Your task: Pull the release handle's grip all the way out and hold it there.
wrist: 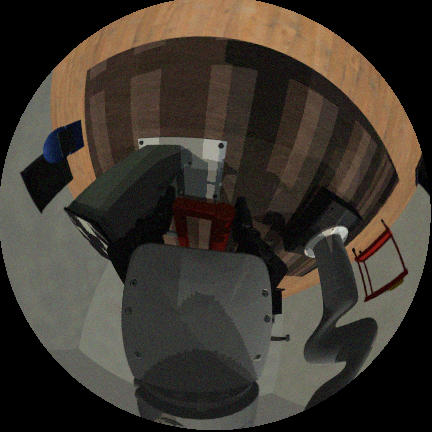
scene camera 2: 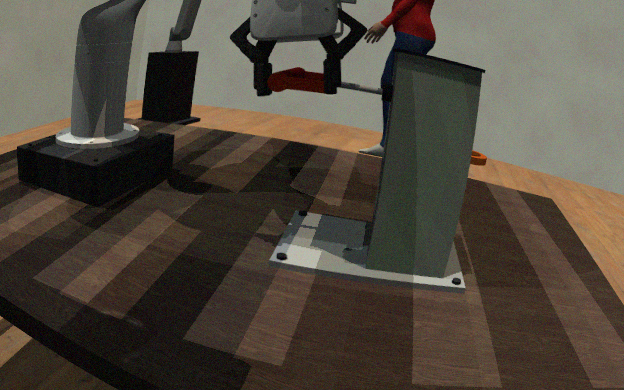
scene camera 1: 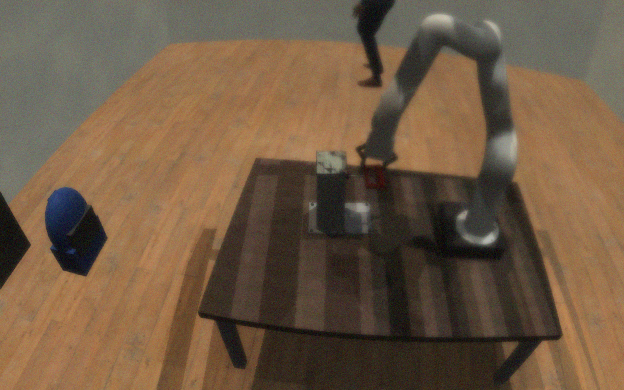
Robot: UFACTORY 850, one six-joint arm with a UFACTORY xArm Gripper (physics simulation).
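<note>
The release handle's red grip (scene camera 1: pixel 375 177) (scene camera 2: pixel 302 81) (wrist: pixel 203 205) is a rectangular frame. It stands out from the green-grey post (scene camera 1: pixel 331 202) (scene camera 2: pixel 427 170) (wrist: pixel 127 180) on a bare metal rod (scene camera 2: pixel 362 87), which shows between the grip and the post's dark collar. My gripper (scene camera 2: pixel 297 82) is shut on the grip, one finger on the post side and the other on the far side, high above the table. In the wrist view the gripper (wrist: pixel 205 215) has a finger on each side of the grip; part of the grip is hidden under the gripper body.
The post stands on a pale bolted plate (scene camera 1: pixel 314 227) (scene camera 2: pixel 295 264) (wrist: pixel 165 142) on the striped table (scene camera 1: pixel 280 310) (scene camera 2: pixel 360 340). The arm's black base (scene camera 1: pixel 447 247) (scene camera 2: pixel 55 175) is on the same table. A person (scene camera 1: pixel 371 45) (scene camera 2: pixel 412 25) stands beyond the table. A blue rounded object (scene camera 1: pixel 66 215) is at the left.
</note>
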